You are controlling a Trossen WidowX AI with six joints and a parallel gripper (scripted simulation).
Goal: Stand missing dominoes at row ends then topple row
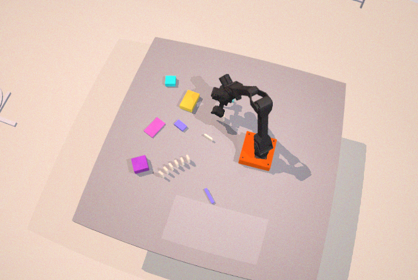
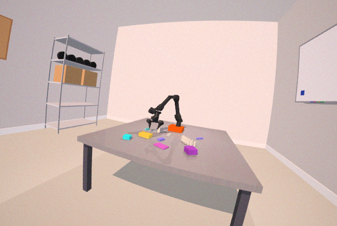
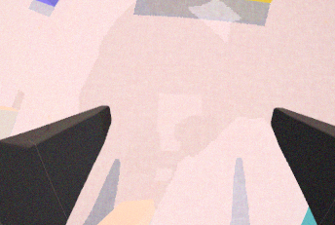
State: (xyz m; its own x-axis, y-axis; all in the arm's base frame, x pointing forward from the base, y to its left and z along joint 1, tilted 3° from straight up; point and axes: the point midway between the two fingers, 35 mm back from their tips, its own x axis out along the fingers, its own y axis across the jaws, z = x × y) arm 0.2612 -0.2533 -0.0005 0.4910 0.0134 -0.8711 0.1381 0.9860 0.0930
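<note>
Right now the cyan bar is 80 mm behind my gripper tip, 80 mm to the right of it and 30 mm below it. Also, from my gripper tip: yellow block 140 mm ahead, 40 mm to the right, 30 mm below; magenta slab 310 mm ahead, 150 mm to the left, 40 mm below; cyan block 280 mm ahead, 160 mm to the right, 30 mm below.
</note>
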